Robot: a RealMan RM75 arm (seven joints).
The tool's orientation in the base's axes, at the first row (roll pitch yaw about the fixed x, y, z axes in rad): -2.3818, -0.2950, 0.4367
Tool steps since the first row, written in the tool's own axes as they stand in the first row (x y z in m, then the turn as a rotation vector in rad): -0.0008, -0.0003, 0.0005, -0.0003, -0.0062, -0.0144; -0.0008, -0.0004, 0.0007, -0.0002, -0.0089, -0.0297; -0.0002, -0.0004, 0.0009, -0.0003, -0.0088, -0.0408; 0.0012, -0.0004, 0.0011, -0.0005, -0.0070, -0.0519
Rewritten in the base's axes. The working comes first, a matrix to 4 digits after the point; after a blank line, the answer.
The tool's axes in the first row as the columns of a matrix, in the base's axes (used below as rounded here):
0.8670, 0.4881, -0.1003
0.4047, -0.5722, 0.7133
0.2907, -0.6590, -0.6937

-0.0009, 0.0002, -0.0004, -0.0018, -0.0068, 0.0140; -0.0010, 0.0004, -0.0005, -0.0015, -0.0162, 0.0264; -0.0005, 0.0008, -0.0004, -0.0005, -0.0242, 0.0340; 0.0007, 0.0015, -0.0002, 0.0014, -0.0332, 0.0405
